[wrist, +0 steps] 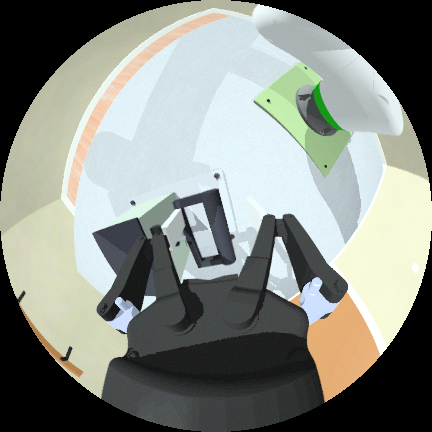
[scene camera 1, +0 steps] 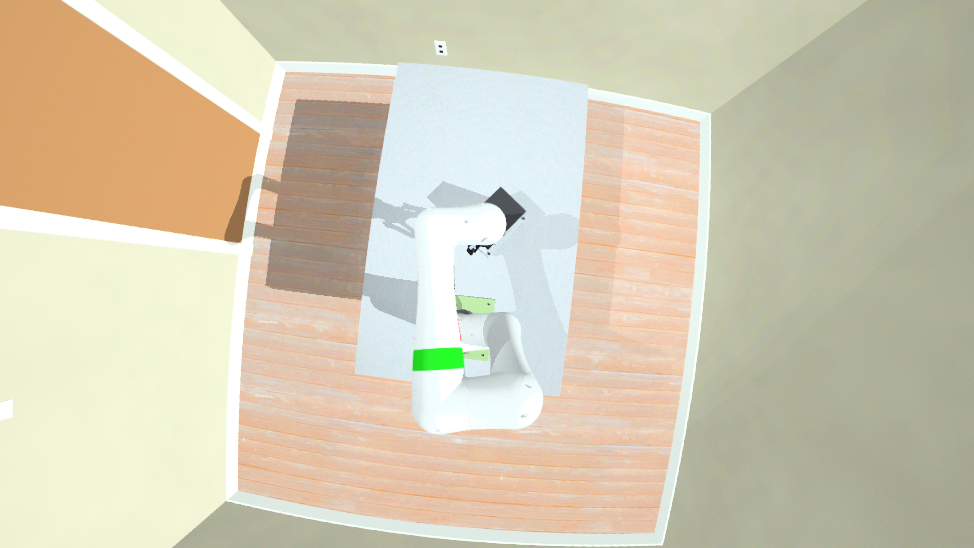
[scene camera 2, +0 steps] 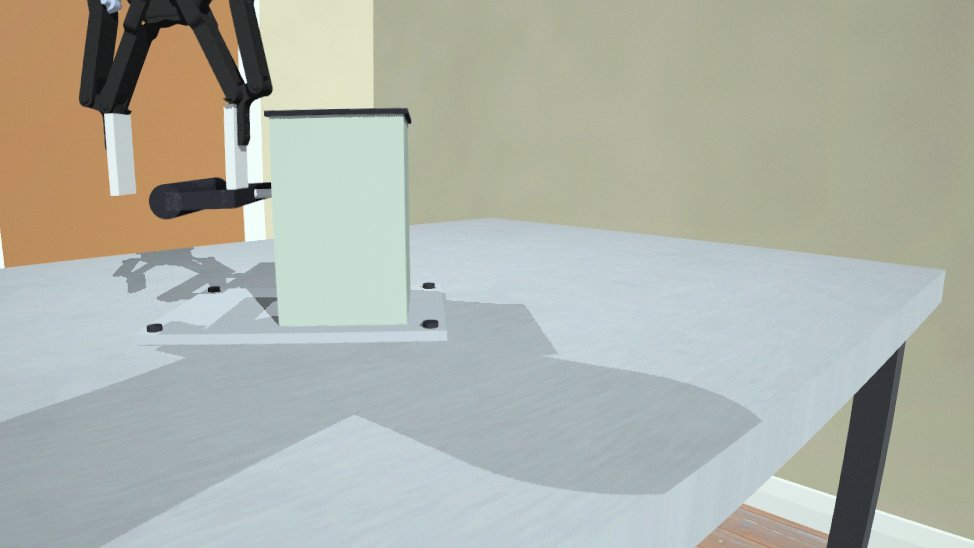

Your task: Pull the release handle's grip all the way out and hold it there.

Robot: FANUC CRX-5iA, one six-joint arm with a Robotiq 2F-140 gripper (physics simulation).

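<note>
The release handle [scene camera 2: 166, 202] [wrist: 223, 227] is a dark rectangular loop with a thick round grip bar. It stands out sideways from a pale green box [scene camera 2: 340, 218] [wrist: 157, 215] with a dark top; a short light rod shows between them in scene camera 2. My gripper [scene camera 2: 179, 191] [wrist: 214, 211] is open and empty, pointing down. Its white pads straddle the grip bar. In scene camera 2 the box-side pad reaches down to the loop, and the outer pad's tip is beside the bar, apart from it. In scene camera 1 the arm largely hides the handle.
The box stands on a pale base plate [scene camera 2: 292, 338] with dark bolts [scene camera 2: 429, 324], on a light grey table [scene camera 1: 483, 129] [scene camera 2: 681, 306]. The white arm [scene camera 1: 435, 286] [wrist: 360, 90] rises from a green mounting plate [scene camera 1: 480, 303] [wrist: 282, 92].
</note>
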